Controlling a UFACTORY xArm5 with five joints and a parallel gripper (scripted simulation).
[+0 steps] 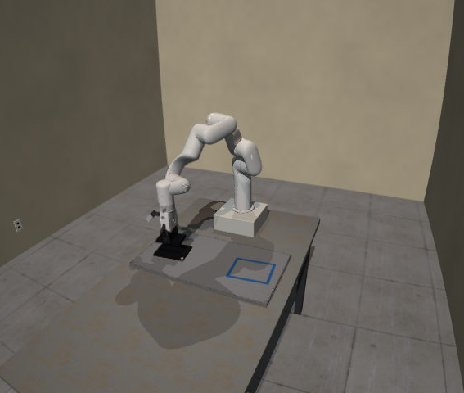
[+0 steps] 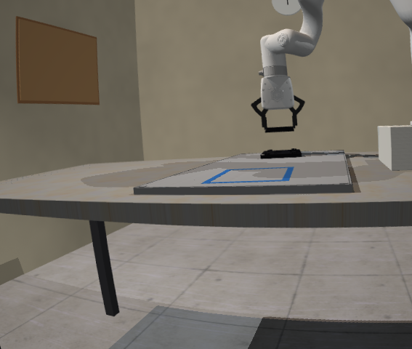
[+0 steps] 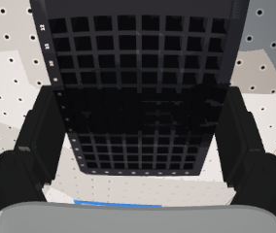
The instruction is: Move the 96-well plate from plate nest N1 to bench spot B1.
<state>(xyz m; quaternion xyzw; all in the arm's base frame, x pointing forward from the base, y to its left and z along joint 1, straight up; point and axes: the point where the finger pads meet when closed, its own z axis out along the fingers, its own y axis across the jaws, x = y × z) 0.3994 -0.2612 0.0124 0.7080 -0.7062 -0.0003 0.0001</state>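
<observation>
The black plate nest N1 is 90 mm below my hand. Also, from my hand: black 96-well plate: 10 mm below.
</observation>
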